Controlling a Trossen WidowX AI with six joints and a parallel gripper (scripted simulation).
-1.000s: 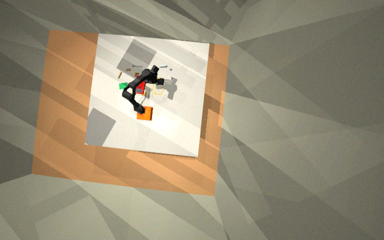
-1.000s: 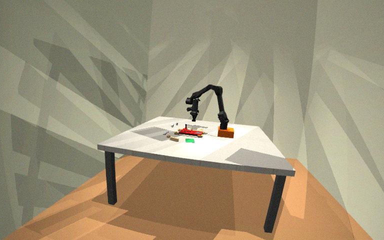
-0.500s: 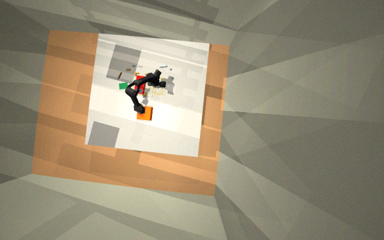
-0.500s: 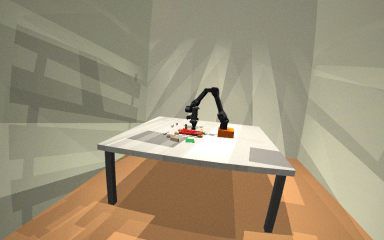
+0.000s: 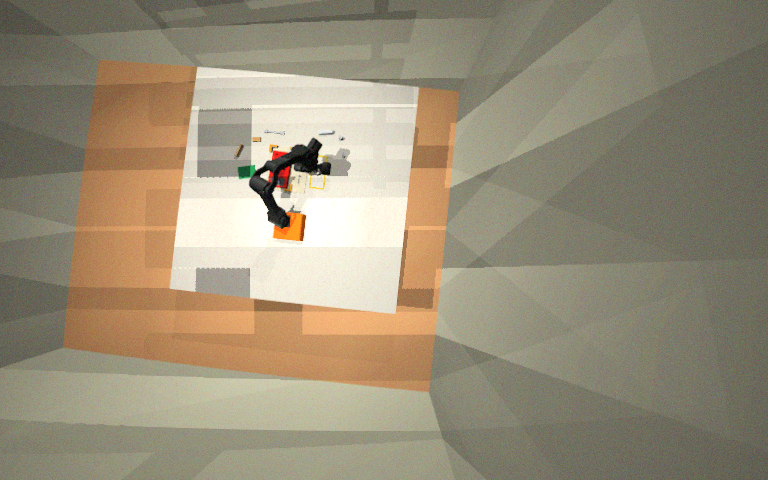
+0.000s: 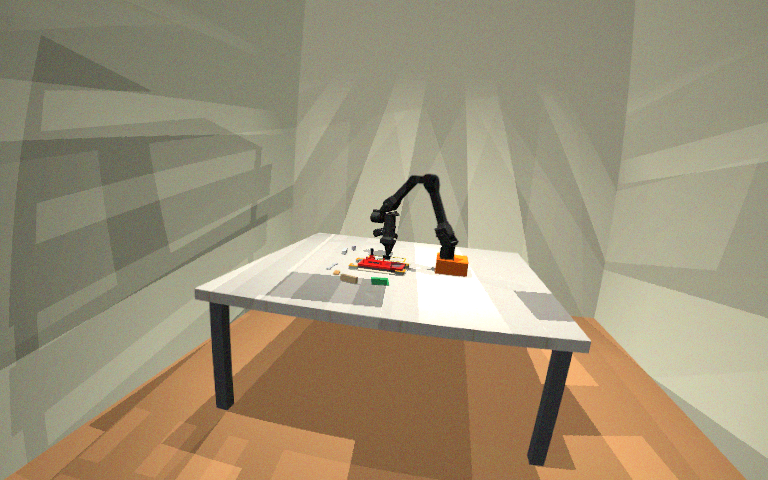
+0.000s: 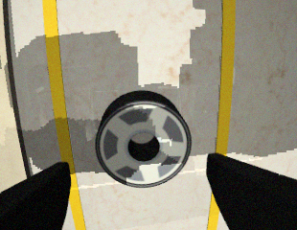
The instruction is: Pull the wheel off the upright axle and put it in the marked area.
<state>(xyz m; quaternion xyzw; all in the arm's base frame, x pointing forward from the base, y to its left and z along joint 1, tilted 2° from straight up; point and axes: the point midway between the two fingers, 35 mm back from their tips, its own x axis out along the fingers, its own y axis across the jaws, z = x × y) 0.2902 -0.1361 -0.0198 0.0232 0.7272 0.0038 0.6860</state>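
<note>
Now: gripper tip 10 mm short of the wheel and 10 mm above it. Also, from my gripper tip: upright axle (70 mm ahead, 80 mm to the left, 20 mm above); then green patch (20 mm behind, 410 mm to the left, 20 mm below).
</note>
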